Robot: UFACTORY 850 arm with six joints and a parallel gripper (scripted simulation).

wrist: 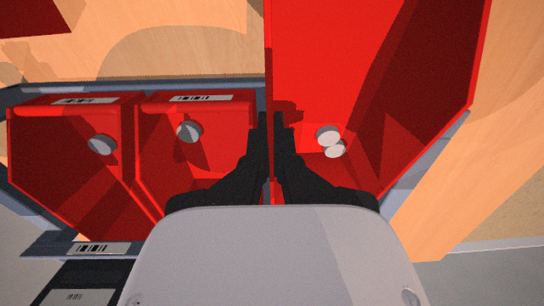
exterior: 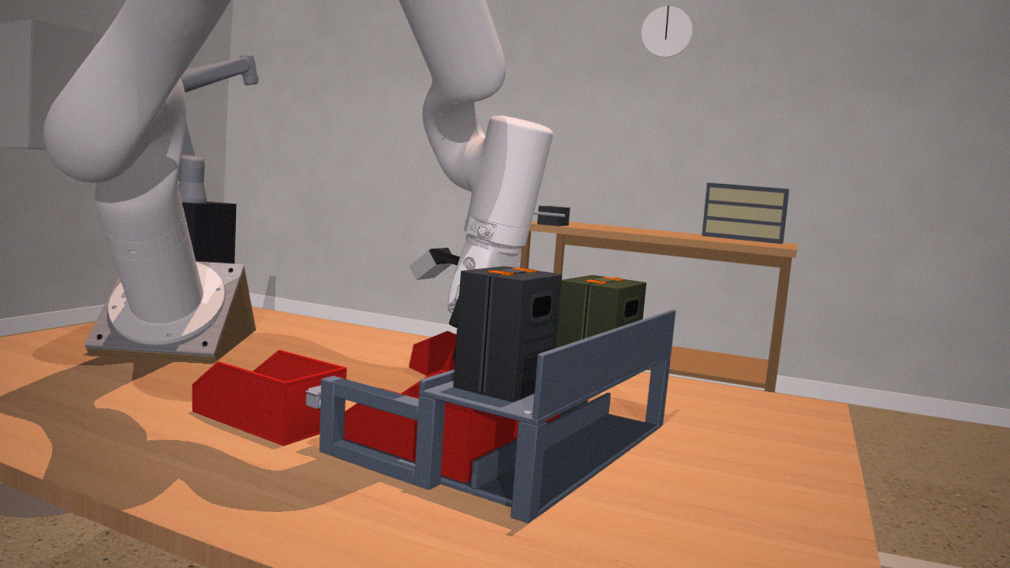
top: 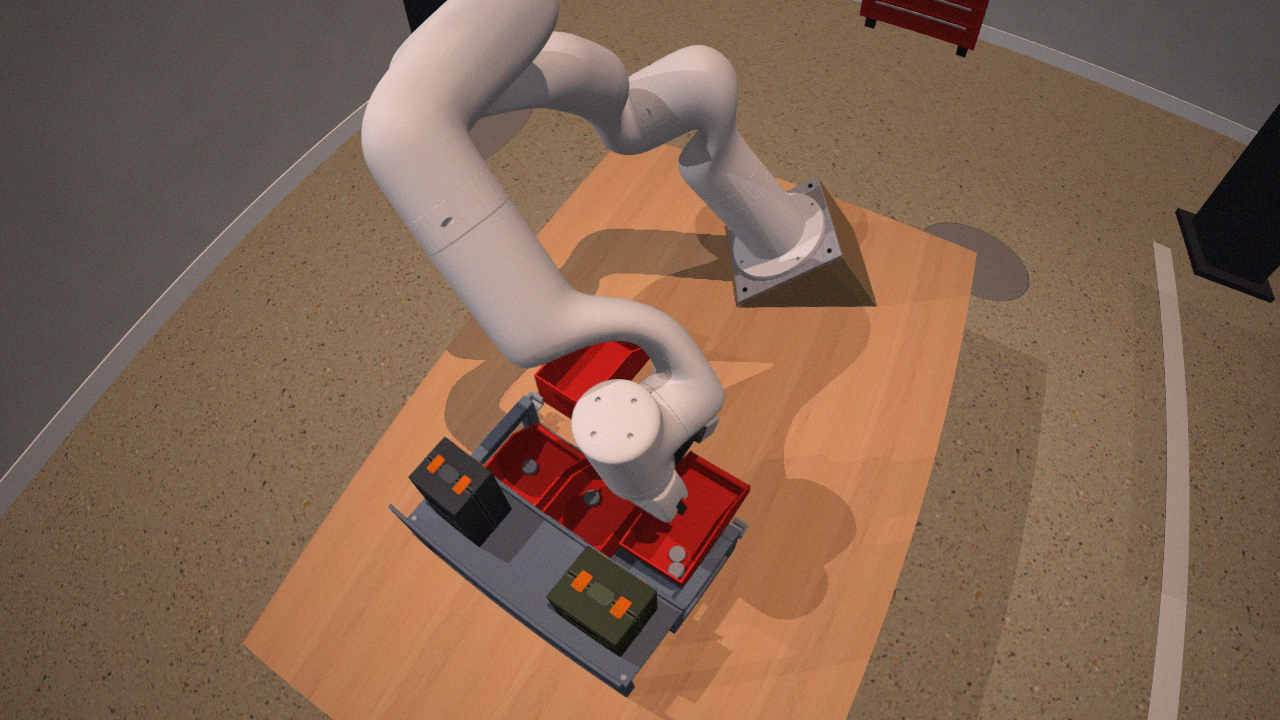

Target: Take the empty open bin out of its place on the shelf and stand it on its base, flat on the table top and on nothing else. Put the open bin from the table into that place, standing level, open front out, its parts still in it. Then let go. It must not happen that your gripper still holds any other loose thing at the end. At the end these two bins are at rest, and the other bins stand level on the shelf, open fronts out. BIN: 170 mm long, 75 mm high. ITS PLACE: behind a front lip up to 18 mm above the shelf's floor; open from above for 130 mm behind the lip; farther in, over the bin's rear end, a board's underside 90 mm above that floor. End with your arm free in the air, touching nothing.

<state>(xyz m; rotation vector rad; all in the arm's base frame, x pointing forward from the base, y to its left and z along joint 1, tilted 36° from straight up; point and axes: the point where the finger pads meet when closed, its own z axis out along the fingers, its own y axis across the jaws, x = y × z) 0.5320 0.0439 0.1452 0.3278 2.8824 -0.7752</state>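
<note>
The shelf front lip is 70 mm below my hand, 60 mm to the right of it and 40 mm behind it. From my hand the other things lie so: grey back panel: 220 mm ahead, 120 mm to the right, 50 mm above; then black case: 220 mm to the right, 120 mm ahead, 80 mm above; then green case: 180 mm ahead, 70 mm above.
</note>
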